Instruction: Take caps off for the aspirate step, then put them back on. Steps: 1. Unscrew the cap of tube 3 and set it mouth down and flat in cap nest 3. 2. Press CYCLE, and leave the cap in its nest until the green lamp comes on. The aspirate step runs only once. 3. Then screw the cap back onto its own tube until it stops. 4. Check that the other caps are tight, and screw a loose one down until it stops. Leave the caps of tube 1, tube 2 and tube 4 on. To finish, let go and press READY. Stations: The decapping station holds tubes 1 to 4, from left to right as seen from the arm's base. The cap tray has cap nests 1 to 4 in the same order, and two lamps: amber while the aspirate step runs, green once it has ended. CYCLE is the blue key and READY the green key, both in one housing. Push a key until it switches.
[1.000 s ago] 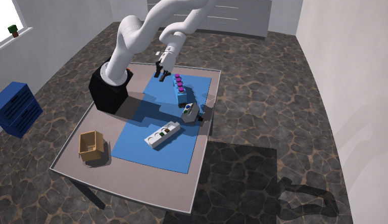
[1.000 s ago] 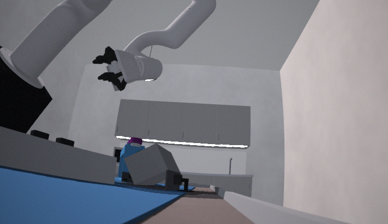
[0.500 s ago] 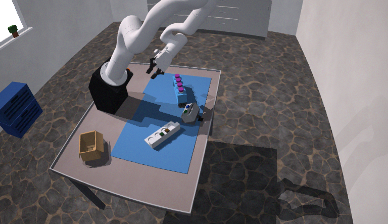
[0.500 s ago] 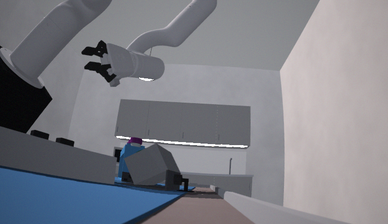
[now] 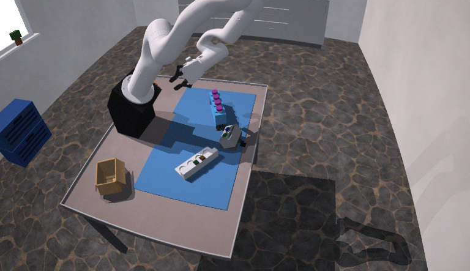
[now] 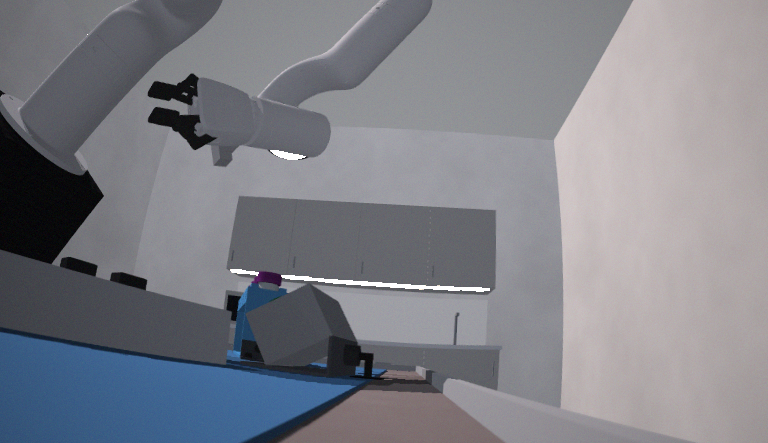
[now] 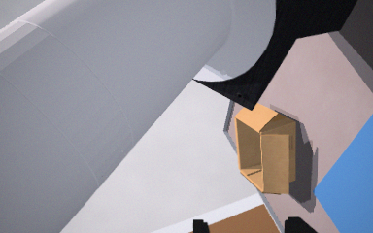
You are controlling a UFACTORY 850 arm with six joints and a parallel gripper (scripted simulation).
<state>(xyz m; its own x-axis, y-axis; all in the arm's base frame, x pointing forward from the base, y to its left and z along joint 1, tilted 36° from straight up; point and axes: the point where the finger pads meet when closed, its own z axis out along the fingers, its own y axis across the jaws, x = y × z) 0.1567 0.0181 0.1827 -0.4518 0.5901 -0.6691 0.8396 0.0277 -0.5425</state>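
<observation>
The magenta cap lies 15 cm ahead of my hand, 16 cm to the left of it and 22 cm below it. From my hand the other things lie so: grey key housing: 27 cm ahead, 1 cm to the right, 28 cm below; blue key: 25 cm ahead, 1 cm to the left, 27 cm below; green key: 25 cm ahead, 3 cm to the right, 27 cm below.
</observation>
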